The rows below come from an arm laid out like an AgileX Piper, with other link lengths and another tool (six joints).
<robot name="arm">
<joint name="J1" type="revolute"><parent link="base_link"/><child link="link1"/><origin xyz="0 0 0.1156" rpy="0 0 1.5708"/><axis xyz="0 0 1"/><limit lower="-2.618" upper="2.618"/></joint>
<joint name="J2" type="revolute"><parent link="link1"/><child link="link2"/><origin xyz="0 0 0" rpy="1.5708 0 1.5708"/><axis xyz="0 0 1"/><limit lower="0" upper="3.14"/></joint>
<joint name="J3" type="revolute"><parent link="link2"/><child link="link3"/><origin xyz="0.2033 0.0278 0" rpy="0 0 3.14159"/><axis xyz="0 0 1"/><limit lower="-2.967" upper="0"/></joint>
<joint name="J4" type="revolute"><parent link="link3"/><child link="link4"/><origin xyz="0.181 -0.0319 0" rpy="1.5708 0 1.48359"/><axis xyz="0 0 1"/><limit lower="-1.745" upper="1.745"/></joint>
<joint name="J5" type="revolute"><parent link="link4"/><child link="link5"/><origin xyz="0 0 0" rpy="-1.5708 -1.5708 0"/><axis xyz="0 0 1"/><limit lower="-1.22" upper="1.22"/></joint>
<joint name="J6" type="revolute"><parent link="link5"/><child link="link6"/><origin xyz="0.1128 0 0" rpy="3.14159 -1.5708 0"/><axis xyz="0 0 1"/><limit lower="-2.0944" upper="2.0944"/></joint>
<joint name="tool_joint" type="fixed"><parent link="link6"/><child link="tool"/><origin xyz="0.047 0.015 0.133" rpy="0.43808 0 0.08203"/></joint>
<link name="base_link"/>
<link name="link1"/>
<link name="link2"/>
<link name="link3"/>
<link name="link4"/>
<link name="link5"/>
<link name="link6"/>
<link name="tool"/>
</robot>
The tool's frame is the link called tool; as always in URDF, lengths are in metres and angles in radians.
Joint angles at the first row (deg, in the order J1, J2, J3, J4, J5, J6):
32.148, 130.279, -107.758, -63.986, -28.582, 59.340
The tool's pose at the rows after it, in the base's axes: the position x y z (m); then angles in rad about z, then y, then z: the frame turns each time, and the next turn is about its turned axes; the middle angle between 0 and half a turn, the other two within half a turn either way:
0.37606 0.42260 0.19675 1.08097 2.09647 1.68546
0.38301 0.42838 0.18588 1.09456 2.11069 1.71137
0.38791 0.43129 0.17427 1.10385 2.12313 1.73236
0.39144 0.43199 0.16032 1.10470 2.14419 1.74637
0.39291 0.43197 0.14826 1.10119 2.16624 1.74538
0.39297 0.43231 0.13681 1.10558 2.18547 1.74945
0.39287 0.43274 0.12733 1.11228 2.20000 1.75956
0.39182 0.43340 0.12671 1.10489 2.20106 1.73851
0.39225 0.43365 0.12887 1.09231 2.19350 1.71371
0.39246 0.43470 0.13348 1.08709 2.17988 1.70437
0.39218 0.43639 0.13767 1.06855 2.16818 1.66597
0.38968 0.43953 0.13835 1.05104 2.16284 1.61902
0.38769 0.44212 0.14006 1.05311 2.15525 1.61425
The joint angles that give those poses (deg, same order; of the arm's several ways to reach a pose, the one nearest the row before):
32.862, 135.583, -114.629, -70.162, -27.955, 66.245
33.007, 139.748, -120.127, -74.352, -27.209, 71.786
33.007, 142.794, -123.265, -76.150, -26.941, 74.411
33.007, 144.689, -124.185, -76.689, -26.483, 75.101
33.008, 145.766, -124.269, -77.282, -26.125, 75.091
33.008, 146.846, -124.302, -77.689, -26.124, 75.090
33.049, 147.801, -124.297, -77.701, -26.125, 75.084
33.142, 147.786, -124.299, -77.703, -26.125, 74.098
33.141, 147.820, -124.654, -77.173, -26.125, 72.640
33.255, 147.819, -125.128, -76.262, -26.126, 71.661
33.487, 147.821, -125.897, -75.897, -25.879, 69.915
33.960, 147.921, -126.390, -75.629, -25.612, 67.644
34.321, 148.056, -126.672, -74.871, -25.612, 66.819

